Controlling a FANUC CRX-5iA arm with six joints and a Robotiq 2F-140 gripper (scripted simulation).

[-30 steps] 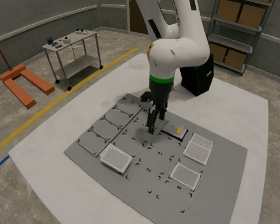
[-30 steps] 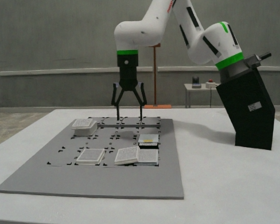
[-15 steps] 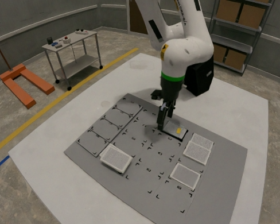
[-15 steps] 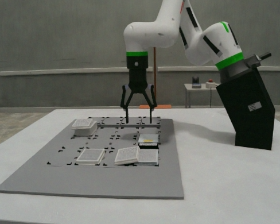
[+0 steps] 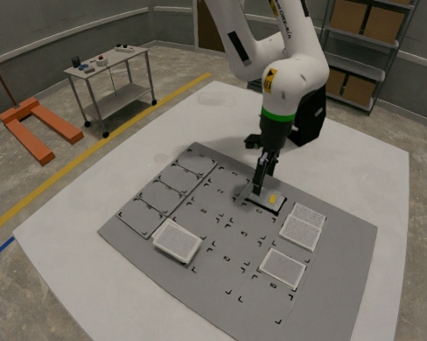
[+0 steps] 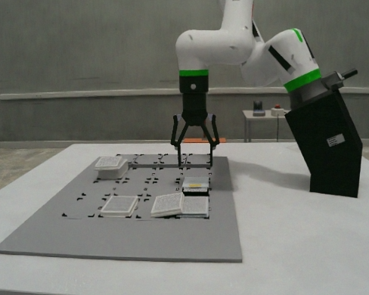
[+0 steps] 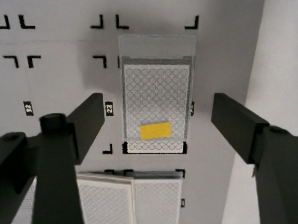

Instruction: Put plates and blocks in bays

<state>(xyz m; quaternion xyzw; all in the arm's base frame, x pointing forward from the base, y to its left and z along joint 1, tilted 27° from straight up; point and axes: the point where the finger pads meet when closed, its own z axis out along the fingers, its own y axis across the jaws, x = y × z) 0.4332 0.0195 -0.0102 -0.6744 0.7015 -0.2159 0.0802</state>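
Now: the lid 8 cm below my hand. Also, from my hand: plate (2 cm ahead, 19 cm to the left, 9 cm below); tall white block (31 cm ahead, 16 cm to the right, 8 cm below); bay label (18 cm ahead, 18 cm to the left, 10 cm below).
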